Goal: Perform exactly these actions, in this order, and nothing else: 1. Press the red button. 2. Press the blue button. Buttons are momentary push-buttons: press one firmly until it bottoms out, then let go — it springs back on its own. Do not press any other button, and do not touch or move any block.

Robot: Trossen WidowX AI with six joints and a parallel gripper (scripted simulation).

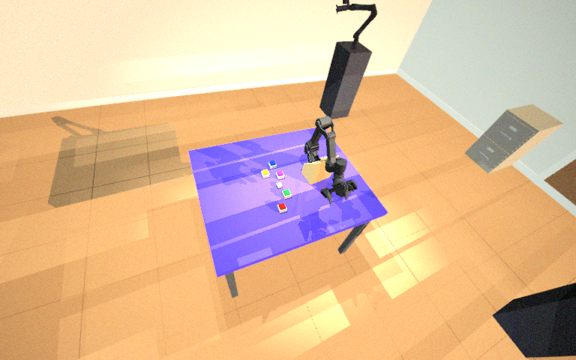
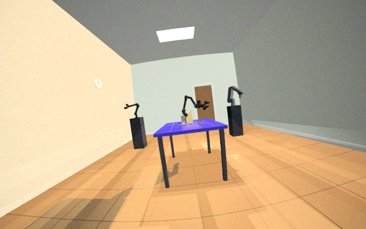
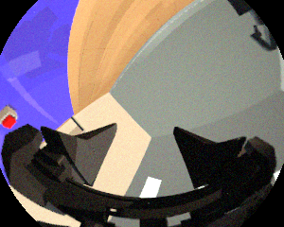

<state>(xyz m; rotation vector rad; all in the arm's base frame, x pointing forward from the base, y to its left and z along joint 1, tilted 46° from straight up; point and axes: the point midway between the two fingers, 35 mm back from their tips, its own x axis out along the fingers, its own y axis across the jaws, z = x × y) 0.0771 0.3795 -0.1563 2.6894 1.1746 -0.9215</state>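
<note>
The red button lies 19 cm ahead of my gripper tip, 21 cm to the right of it and 25 cm below it. Round my gripper tip: small white block (14 cm ahead, 37 cm to the right, 27 cm below); then green button (12 cm ahead, 29 cm to the right, 25 cm below); then purple button (10 cm ahead, 45 cm to the right, 25 cm below).
</note>
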